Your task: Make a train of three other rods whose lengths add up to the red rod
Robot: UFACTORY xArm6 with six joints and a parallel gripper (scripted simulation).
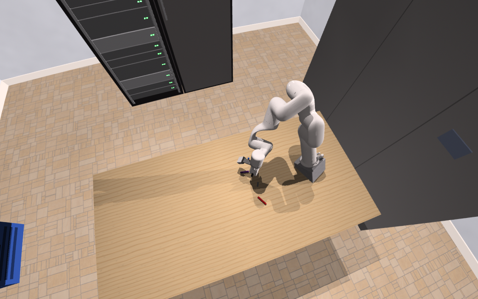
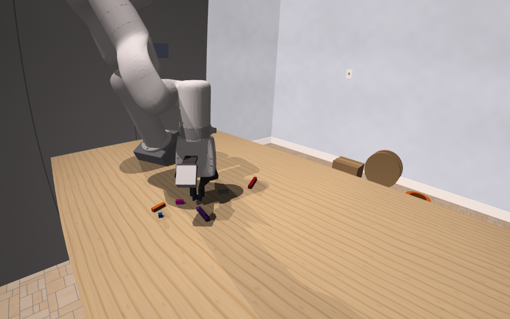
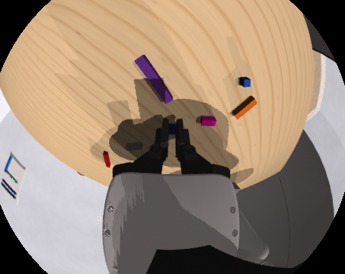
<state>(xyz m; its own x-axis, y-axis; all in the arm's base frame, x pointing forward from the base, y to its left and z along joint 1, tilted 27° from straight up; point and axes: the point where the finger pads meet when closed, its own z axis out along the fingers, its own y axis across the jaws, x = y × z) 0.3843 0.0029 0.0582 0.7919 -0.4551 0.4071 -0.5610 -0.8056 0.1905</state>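
Right now my hand is 20 mm past the magenta rod, 40 mm to the left of it and 30 mm above it. Also, from my hand: purple rod (60 mm ahead, 20 mm to the right, 30 mm below); orange rod (30 mm behind, 100 mm to the right, 30 mm below); grey rod (10 mm behind, 90 mm to the left, 30 mm below).
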